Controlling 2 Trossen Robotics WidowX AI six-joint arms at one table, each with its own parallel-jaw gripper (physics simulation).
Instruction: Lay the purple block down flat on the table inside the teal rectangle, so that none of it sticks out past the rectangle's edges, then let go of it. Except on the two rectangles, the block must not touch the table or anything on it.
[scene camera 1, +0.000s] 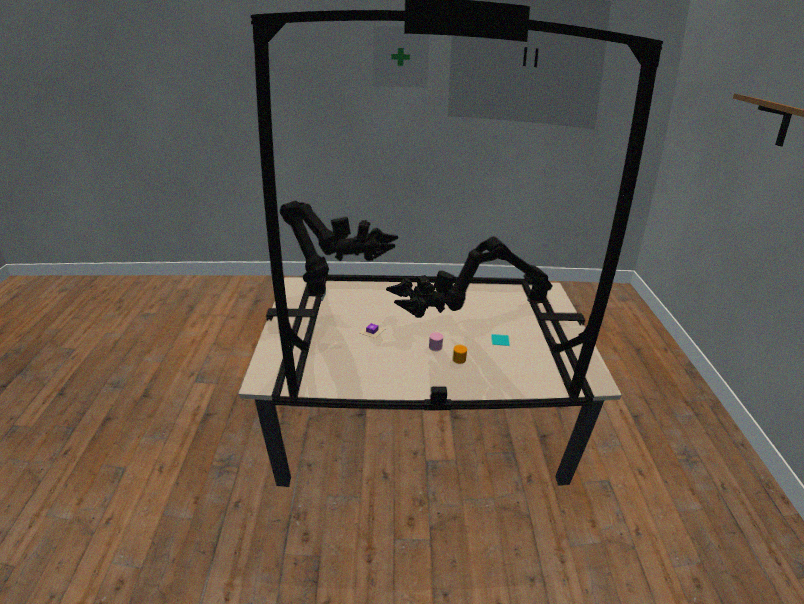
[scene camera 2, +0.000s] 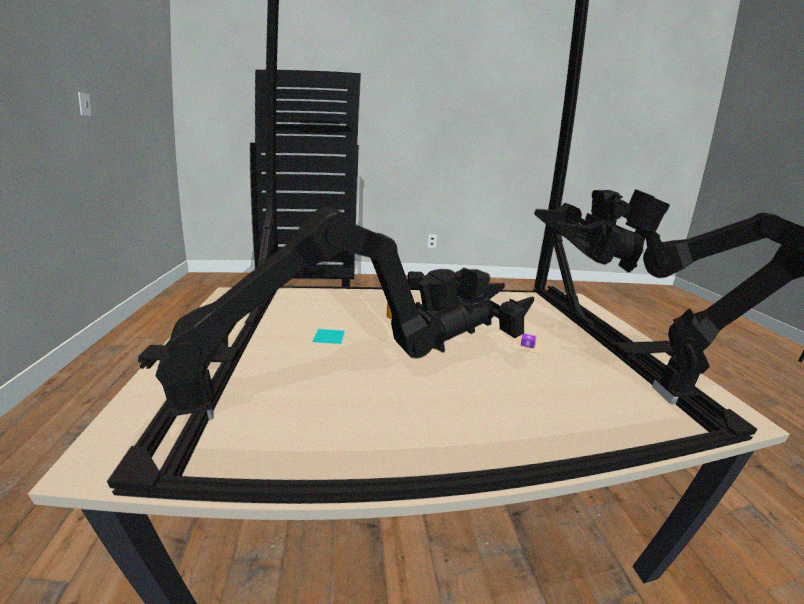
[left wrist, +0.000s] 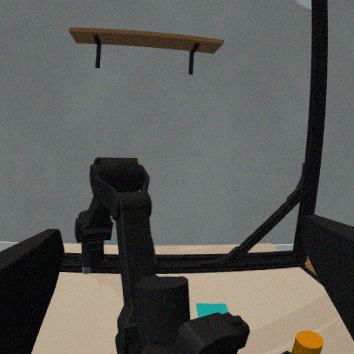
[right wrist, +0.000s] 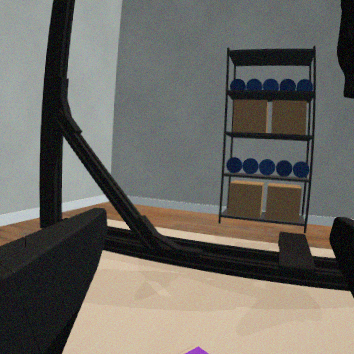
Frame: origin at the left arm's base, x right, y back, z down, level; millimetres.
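Where they show: left gripper, fingertip midpoint: (scene camera 1: 396, 241) (scene camera 2: 544, 217) (left wrist: 183, 235); right gripper, fingertip midpoint: (scene camera 1: 390, 295) (scene camera 2: 518, 291) (right wrist: 222, 225); left arm's base at its link origin: (scene camera 1: 316, 292) (scene camera 2: 676, 386); right arm's base at its link origin: (scene camera 1: 538, 298) (scene camera 2: 190, 400) (left wrist: 92, 259).
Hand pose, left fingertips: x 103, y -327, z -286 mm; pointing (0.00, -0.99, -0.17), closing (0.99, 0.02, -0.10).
Note:
Each offset is from my left fingertips to the top centre of the thing. "spot": to the spot under its first point.
The purple block @(dx +106, dy +71, dz +286 mm) (scene camera 1: 371, 328) (scene camera 2: 528, 340) rests on a pale tan rectangle @(spot: dx +117, dy +41, dz +306 mm) (scene camera 1: 380, 333); its top corner shows at the bottom edge of the right wrist view. The teal rectangle @(spot: dx +114, dy -387, dz +305 mm) (scene camera 1: 500, 340) (scene camera 2: 328, 336) (left wrist: 211, 308) lies flat and bare at the right in scene camera 1. My right gripper (scene camera 1: 391, 294) (scene camera 2: 518, 291) is open and empty, raised above the table near the block and apart from it. My left gripper (scene camera 1: 395, 241) is open and empty, high above the table at the upper left in scene camera 1.
A pink cylinder @(dx +176, dy -156, dz +260 mm) (scene camera 1: 436, 341) and an orange cylinder @(dx +238, dy -237, dz +261 mm) (scene camera 1: 459, 354) (scene camera 2: 389, 309) (left wrist: 308, 342) stand between the purple block and the teal rectangle. A small black box (scene camera 1: 438, 393) sits at the near table edge. Black frame posts rise at both sides.

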